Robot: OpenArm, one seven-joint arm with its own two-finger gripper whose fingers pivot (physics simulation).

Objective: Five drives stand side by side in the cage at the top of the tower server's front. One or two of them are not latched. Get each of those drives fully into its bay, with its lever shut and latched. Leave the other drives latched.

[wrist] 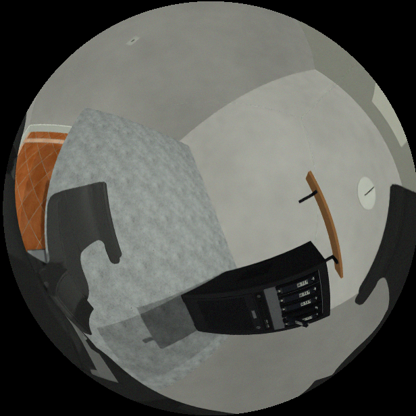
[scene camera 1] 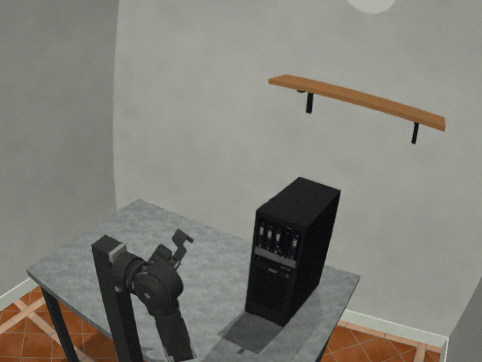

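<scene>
The black tower server (scene camera 1: 312,235) (wrist: 225,312) stands upright on the table, its drive cage at the top of its front. Several drives (scene camera 1: 269,237) (wrist: 295,295) stand side by side in the cage. A lever (wrist: 300,322) sticks out from the front near the right end of the row; it looks like the fourth drive's from the left, whose bay (scene camera 1: 286,242) looks dark in the scene view. How far in that drive sits cannot be told. The other levers look shut. My gripper (scene camera 1: 180,250) (wrist: 223,244) is open and empty, above the table, left of the tower and apart from it.
The grey table (scene camera 1: 210,280) (wrist: 145,200) carries the tower. The arm's dark post (scene camera 1: 115,300) stands at the table's near side. A wooden shelf (scene camera 1: 357,98) (wrist: 327,225) is on the wall above and behind the tower. A round clock (wrist: 366,193) hangs higher.
</scene>
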